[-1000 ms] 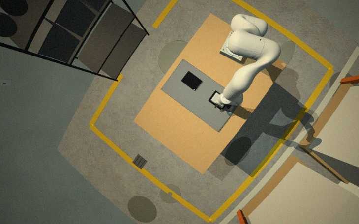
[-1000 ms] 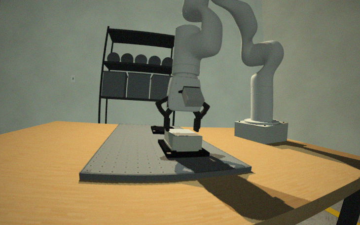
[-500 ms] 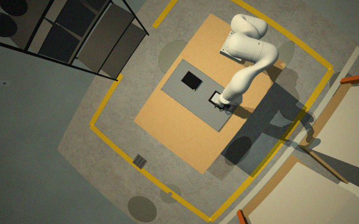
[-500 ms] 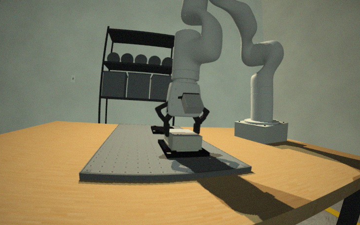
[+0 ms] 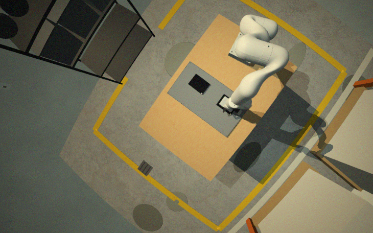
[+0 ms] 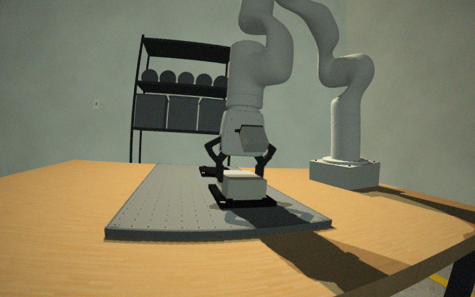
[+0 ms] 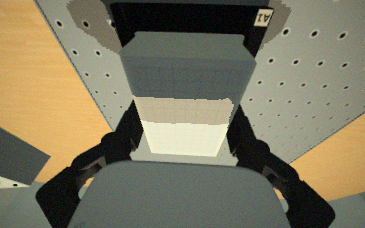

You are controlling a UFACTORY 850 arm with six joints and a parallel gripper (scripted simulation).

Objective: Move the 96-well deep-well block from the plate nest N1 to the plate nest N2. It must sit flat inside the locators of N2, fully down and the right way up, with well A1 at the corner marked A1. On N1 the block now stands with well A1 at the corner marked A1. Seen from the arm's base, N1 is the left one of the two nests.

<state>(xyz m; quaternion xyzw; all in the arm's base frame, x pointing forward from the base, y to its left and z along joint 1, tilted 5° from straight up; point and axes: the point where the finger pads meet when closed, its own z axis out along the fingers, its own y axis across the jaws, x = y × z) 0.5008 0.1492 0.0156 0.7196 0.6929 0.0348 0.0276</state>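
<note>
The 96-well deep-well block lies 1 cm below my hand. The rest, counted from my hand: black nest N1: 4 cm below; black nest N2: 1 cm behind, 32 cm to the right, 4 cm below.
</note>
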